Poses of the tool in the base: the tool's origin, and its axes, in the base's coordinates. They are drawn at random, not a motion.
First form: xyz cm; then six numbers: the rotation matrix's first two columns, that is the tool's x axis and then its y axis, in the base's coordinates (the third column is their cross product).
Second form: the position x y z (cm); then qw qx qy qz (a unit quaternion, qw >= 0). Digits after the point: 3 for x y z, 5 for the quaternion.
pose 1, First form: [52.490 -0.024 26.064 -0.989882 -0.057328 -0.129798 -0.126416 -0.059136 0.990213]
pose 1, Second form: [52.490 -0.024 26.064 0.02384 -0.06701 0.68547 0.72462]
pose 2, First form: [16.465 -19.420 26.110 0.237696 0.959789 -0.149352 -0.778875 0.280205 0.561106]
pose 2, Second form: [16.465 -19.420 26.110 0.76355 0.18930 0.23893 0.56927]
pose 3, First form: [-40.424 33.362 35.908 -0.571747 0.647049 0.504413 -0.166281 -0.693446 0.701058]
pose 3, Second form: [-40.424 33.362 35.908 0.24437 0.39295 0.30587 0.83205]
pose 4, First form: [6.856 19.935 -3.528 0.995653 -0.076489 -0.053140 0.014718 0.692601 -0.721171]
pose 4, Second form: [6.856 19.935 -3.528 0.91910 -0.39126 0.03947 -0.02481]
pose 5, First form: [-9.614 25.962 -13.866 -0.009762 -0.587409 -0.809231 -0.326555 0.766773 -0.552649]
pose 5, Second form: [-9.614 25.962 -13.866 0.62404 -0.32510 0.70282 -0.10450]
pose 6, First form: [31.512 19.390 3.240 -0.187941 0.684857 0.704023 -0.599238 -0.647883 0.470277]
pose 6, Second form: [31.512 19.390 3.240 0.41723 0.48161 0.04444 0.76941]
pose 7, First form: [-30.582 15.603 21.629 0.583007 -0.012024 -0.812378 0.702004 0.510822 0.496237]
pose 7, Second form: [-30.582 15.603 21.629 0.77461 0.43759 0.39420 -0.23045]
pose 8, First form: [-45.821 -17.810 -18.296 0.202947 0.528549 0.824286 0.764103 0.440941 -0.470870]
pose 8, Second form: [-45.821 -17.810 -18.296 0.57652 -0.51874 -0.62297 -0.10214]
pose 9, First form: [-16.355 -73.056 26.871 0.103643 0.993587 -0.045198 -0.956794 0.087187 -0.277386]
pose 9, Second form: [-16.355 -73.056 26.871 0.73323 -0.11912 -0.07722 0.66499]
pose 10, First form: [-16.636 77.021 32.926 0.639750 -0.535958 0.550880 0.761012 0.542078 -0.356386]
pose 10, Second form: [-16.636 77.021 32.926 0.85681 -0.29283 -0.19213 -0.37843]
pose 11, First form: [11.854 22.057 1.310 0.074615 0.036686 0.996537 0.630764 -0.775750 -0.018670]
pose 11, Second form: [11.854 22.057 1.310 0.23337 -0.69487 -0.24013 -0.63642]
